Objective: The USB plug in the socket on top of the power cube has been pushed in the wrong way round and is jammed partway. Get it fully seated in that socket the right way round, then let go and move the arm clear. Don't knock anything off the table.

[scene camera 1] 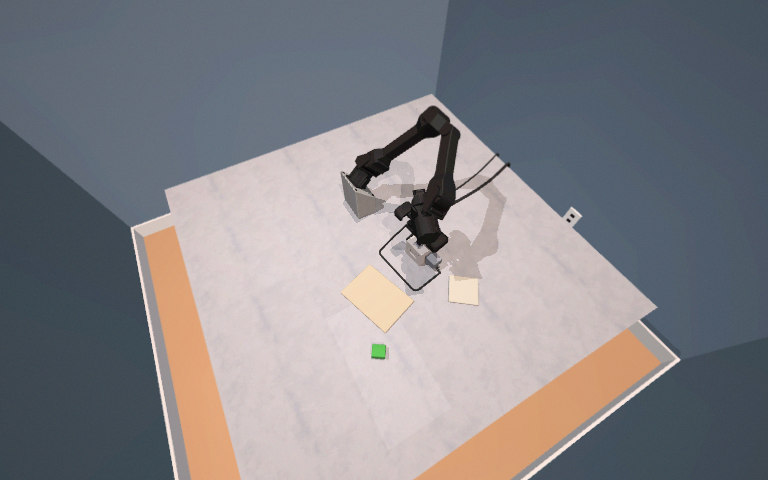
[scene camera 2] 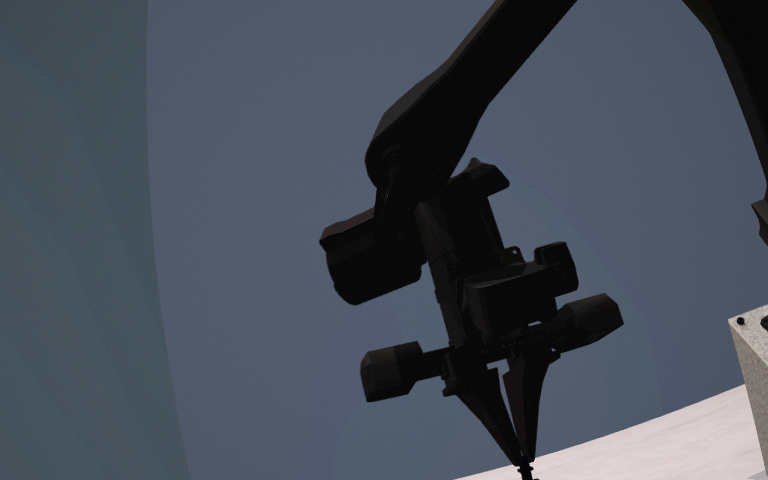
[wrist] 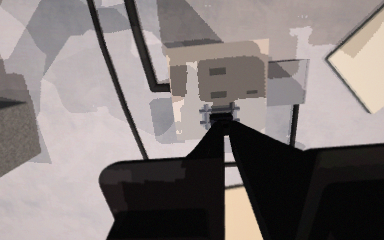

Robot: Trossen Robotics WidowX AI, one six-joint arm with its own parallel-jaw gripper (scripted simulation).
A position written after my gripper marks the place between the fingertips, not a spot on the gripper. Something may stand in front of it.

Note:
My gripper (scene camera 2: 524,464) holds a USB plug.
My gripper is seen too in the wrist view (wrist: 224,127).

